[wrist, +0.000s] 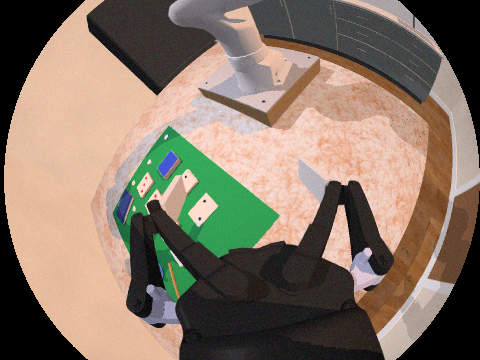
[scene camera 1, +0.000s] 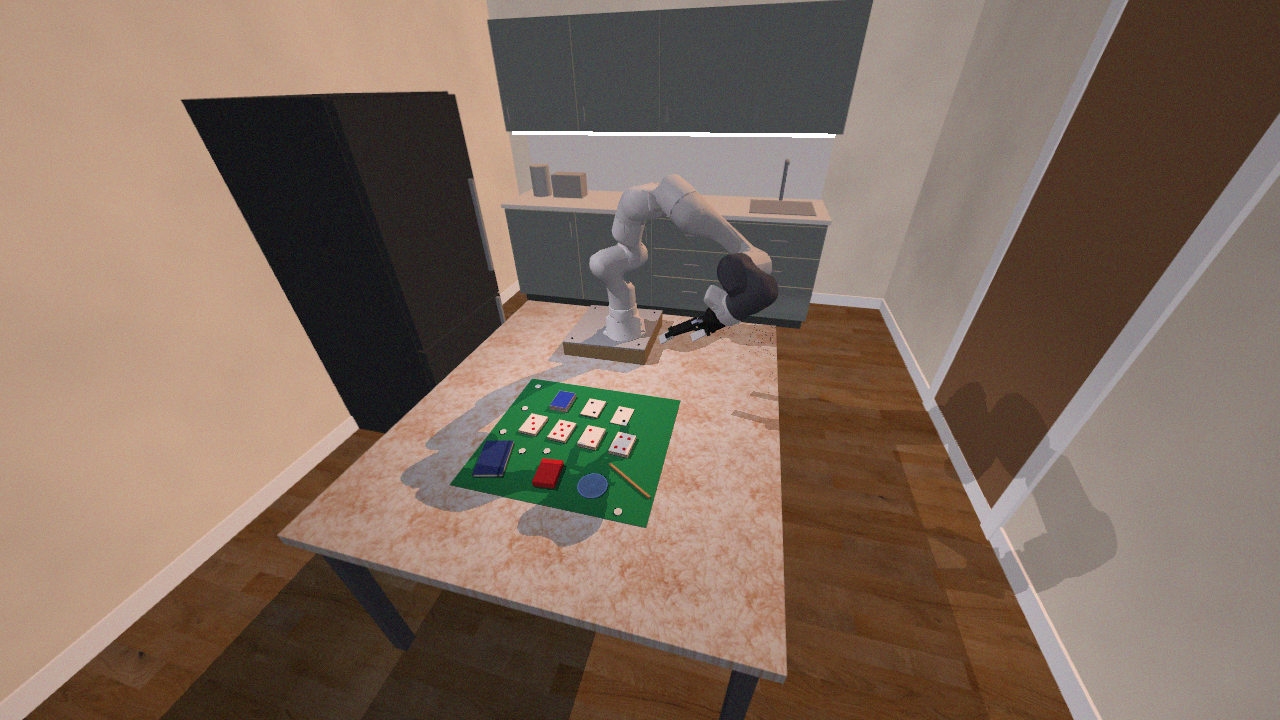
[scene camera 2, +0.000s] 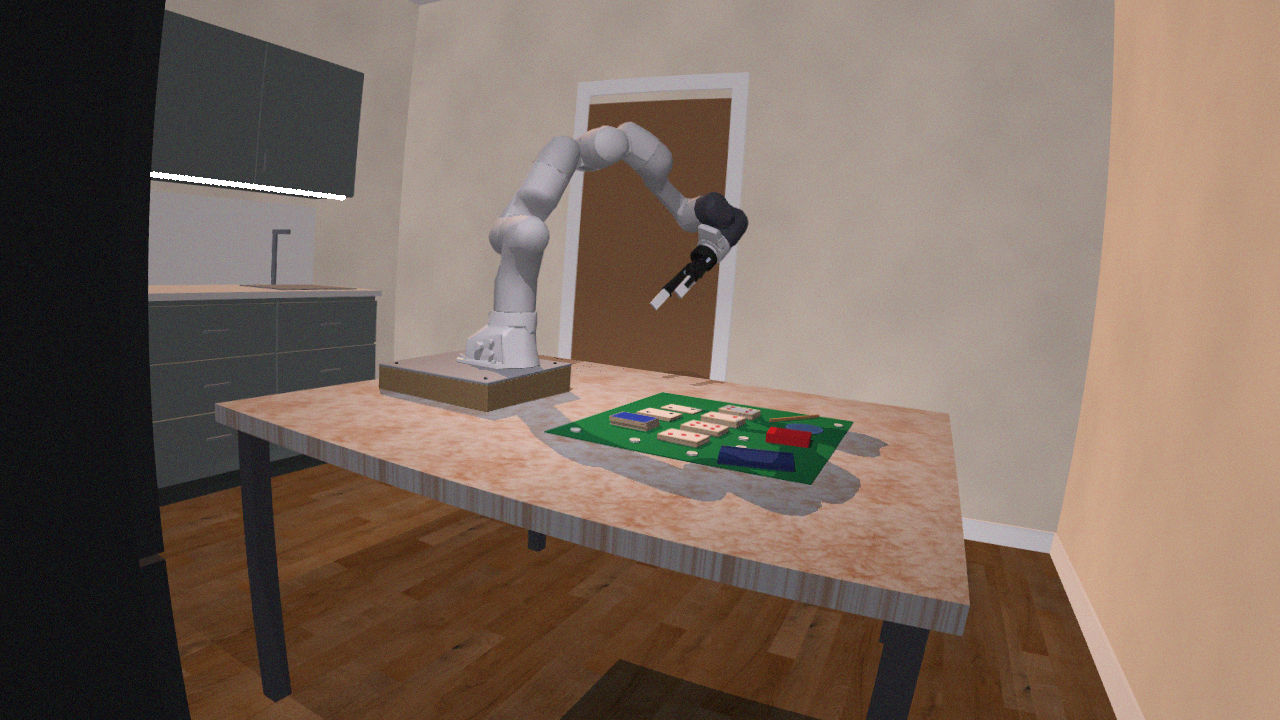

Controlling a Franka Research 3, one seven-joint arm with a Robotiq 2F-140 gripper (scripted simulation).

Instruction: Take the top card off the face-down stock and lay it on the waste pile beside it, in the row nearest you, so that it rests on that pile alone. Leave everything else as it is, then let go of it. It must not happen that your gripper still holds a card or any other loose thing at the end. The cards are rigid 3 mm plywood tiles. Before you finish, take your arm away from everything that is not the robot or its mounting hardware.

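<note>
There's the gripper (scene camera 2: 664,300), and you'd also see it in scene camera 1 (scene camera 1: 676,338) and in the wrist view (wrist: 241,176). There's a green mat (scene camera 1: 652,421) as well, and the mat is visible in scene camera 2 (scene camera 2: 809,462) and in the wrist view (wrist: 241,219) too.
</note>
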